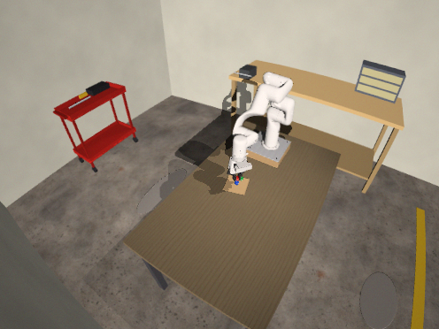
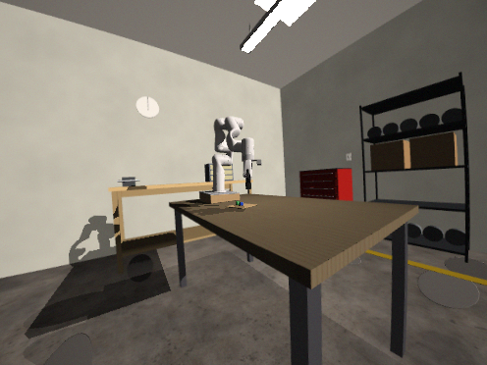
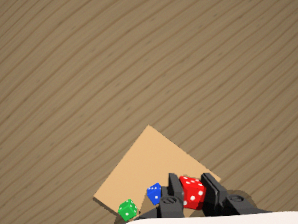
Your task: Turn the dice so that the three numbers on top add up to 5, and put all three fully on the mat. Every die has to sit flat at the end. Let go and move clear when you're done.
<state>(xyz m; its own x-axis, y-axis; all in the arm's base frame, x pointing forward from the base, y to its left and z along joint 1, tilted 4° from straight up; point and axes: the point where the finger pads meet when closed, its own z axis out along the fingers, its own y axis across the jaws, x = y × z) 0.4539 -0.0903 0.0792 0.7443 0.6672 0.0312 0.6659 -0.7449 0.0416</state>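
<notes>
My hand is 11 cm above the blue die, 5 cm past it and 2 cm to the left of it. Round my hand: tan mat (12 cm below, 5 cm behind, 2 cm to the right); red die (1 cm below); green die (11 cm below, 10 cm behind, 1 cm to the right).
</notes>
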